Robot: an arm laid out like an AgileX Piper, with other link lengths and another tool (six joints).
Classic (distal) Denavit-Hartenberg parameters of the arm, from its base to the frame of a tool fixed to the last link. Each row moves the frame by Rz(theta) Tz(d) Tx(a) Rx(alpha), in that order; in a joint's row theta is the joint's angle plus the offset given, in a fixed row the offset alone. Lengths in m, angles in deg.
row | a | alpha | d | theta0
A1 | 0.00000 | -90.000 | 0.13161 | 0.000
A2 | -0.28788 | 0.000 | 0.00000 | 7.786
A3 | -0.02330 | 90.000 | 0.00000 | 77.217
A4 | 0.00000 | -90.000 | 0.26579 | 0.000
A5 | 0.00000 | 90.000 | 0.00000 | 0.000
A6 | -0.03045 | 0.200 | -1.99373 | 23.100
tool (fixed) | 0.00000 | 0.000 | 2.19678 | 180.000
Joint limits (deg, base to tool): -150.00..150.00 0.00..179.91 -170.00..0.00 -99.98..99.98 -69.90..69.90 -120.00..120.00
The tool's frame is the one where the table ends.
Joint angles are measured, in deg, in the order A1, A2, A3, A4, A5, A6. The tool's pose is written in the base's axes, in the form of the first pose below.
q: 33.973, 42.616, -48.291, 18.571, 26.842, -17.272
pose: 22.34 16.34 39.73 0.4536 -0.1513 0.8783 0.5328 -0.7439 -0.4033
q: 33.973, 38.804, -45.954, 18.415, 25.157, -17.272
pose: 21.21 15.34 40.22 0.4122 -0.1815 0.8929 0.5437 -0.7373 -0.4008
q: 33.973, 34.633, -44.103, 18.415, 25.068, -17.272
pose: 19.77 14.35 40.61 0.3809 -0.2028 0.9021 0.5573 -0.7282 -0.3990
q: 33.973, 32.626, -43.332, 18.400, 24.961, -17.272
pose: 19.07 13.86 40.87 0.3632 -0.2147 0.9066 0.5645 -0.7234 -0.3975
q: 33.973, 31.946, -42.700, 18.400, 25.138, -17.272
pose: 18.87 13.75 40.59 0.3648 -0.2131 0.9063 0.5646 -0.7234 -0.3974
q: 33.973, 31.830, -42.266, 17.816, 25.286, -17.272
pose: 18.90 13.72 40.23 0.3654 -0.2022 0.9086 0.5628 -0.7295 -0.3887
